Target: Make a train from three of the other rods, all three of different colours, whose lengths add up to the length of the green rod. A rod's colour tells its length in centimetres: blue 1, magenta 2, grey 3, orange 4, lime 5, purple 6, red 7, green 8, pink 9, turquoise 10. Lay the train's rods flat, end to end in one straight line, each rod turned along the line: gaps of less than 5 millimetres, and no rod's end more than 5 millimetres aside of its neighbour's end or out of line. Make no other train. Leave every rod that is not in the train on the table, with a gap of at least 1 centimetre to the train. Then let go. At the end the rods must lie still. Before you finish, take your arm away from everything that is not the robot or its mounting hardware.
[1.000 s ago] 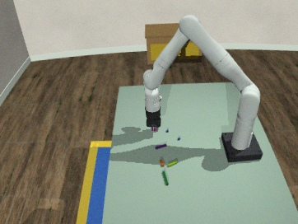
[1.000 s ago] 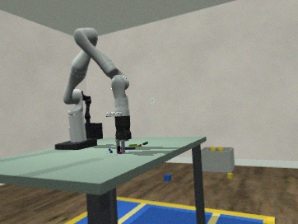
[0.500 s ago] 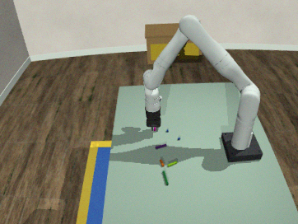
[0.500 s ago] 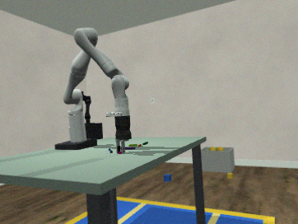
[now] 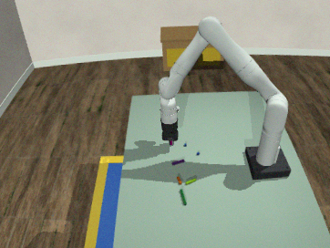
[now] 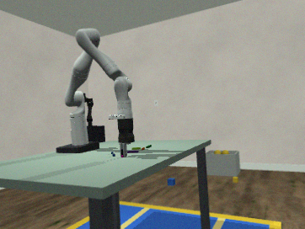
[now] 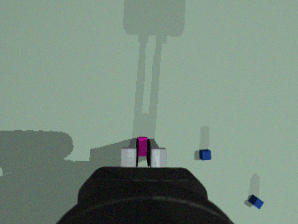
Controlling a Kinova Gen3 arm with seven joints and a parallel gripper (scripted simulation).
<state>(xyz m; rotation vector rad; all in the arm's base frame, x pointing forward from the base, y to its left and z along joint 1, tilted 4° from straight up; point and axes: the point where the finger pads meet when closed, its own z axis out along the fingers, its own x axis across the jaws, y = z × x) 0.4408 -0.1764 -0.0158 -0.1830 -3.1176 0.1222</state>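
The magenta rod lies 10 mm below my hand. From my hand the other things lie so: orange rod 30 mm behind, 240 mm to the left, 10 mm below; then lime rod 80 mm behind, 250 mm to the left, 10 mm below; then purple rod 30 mm behind, 130 mm to the left, 10 mm below.
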